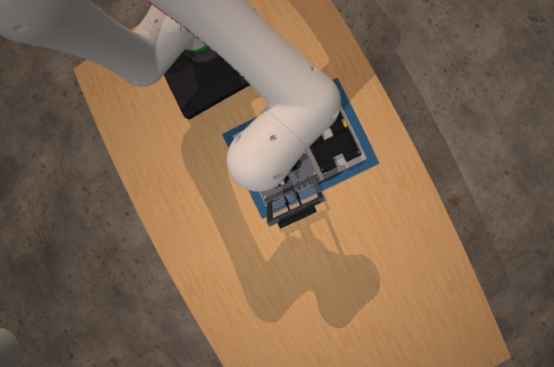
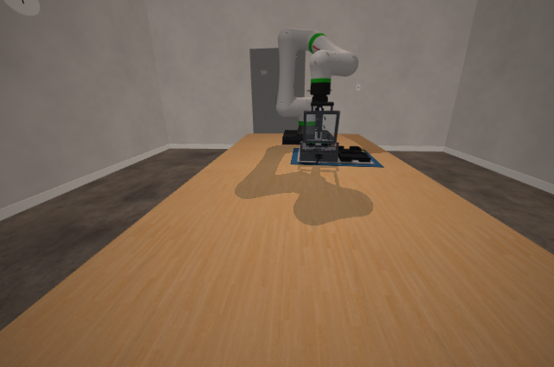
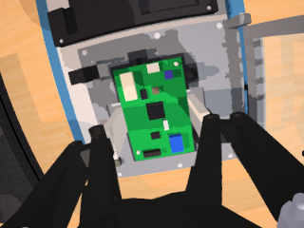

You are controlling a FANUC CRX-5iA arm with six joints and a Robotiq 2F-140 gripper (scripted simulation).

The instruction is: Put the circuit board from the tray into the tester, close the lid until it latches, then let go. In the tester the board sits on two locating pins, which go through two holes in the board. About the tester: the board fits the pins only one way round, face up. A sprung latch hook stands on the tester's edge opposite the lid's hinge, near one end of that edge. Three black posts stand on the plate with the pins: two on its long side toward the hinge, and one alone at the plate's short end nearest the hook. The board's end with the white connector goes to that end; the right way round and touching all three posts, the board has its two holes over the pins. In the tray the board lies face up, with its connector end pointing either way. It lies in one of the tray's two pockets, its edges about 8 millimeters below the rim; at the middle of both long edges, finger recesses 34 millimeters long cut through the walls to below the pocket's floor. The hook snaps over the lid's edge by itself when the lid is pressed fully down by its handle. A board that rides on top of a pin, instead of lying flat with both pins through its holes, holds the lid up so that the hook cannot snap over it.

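My hand is 20 mm above the green circuit board. Also, from my hand: clear lid: 120 mm ahead, 90 mm above; black latch hook: 60 mm to the left, 60 mm behind, 10 mm below; tester: 30 mm to the left, 30 mm ahead, 20 mm above.
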